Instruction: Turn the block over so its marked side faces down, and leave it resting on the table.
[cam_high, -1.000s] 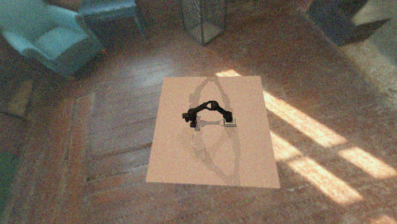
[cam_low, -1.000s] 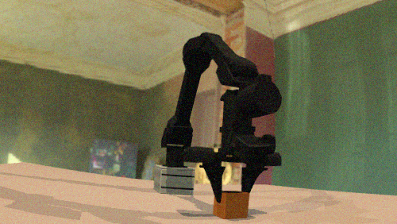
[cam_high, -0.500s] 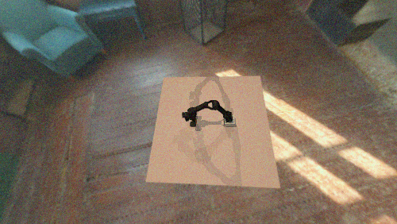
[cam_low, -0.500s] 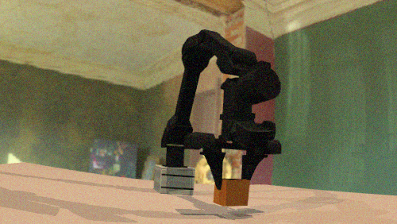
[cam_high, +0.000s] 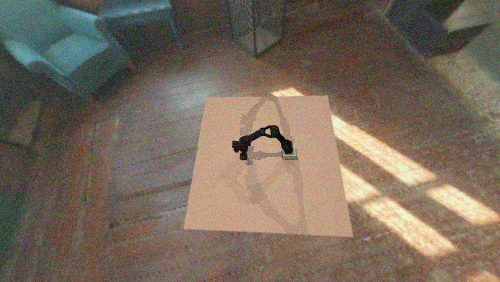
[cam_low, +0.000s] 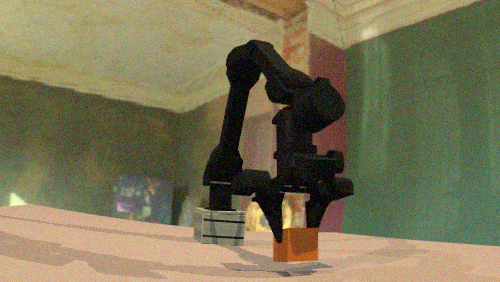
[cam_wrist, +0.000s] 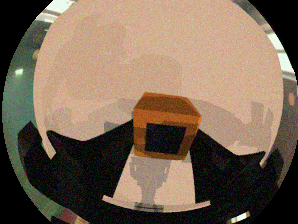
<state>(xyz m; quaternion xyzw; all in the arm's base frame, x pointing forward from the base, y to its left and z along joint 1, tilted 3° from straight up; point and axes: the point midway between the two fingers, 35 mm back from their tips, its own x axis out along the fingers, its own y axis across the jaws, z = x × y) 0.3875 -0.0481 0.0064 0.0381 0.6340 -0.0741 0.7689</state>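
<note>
Now: the orange block 10 mm above my gripper tip.
</note>
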